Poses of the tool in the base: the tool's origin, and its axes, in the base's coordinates. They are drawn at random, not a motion.
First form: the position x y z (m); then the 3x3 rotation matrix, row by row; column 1 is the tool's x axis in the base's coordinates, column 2 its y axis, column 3 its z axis. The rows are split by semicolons.
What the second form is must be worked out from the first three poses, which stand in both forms.
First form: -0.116 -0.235 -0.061; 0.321 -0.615 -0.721; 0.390 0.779 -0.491; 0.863 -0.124 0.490
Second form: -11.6 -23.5 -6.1; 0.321 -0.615 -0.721; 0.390 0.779 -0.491; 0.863 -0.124 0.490
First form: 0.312 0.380 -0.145; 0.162 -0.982 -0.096; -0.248 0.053 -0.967; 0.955 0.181 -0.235
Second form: 31.2 38.0 -14.5; 0.162 -0.982 -0.096; -0.248 0.053 -0.967; 0.955 0.181 -0.235
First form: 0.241 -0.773 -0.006; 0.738 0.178 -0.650; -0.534 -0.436 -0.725; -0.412 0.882 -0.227
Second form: 24.1 -77.3 -0.6; 0.738 0.178 -0.650; -0.534 -0.436 -0.725; -0.412 0.882 -0.227
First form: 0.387 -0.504 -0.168; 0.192 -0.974 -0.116; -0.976 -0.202 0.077; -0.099 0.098 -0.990
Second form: 38.7 -50.4 -16.8; 0.192 -0.974 -0.116; -0.976 -0.202 0.077; -0.099 0.098 -0.990
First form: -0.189 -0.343 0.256; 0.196 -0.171 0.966; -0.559 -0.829 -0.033; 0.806 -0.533 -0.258
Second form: -18.9 -34.3 25.6; 0.196 -0.171 0.966; -0.559 -0.829 -0.033; 0.806 -0.533 -0.258
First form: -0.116 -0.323 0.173; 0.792 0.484 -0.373; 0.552 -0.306 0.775; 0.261 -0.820 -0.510
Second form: -11.6 -32.3 17.3; 0.792 0.484 -0.373; 0.552 -0.306 0.775; 0.261 -0.820 -0.510
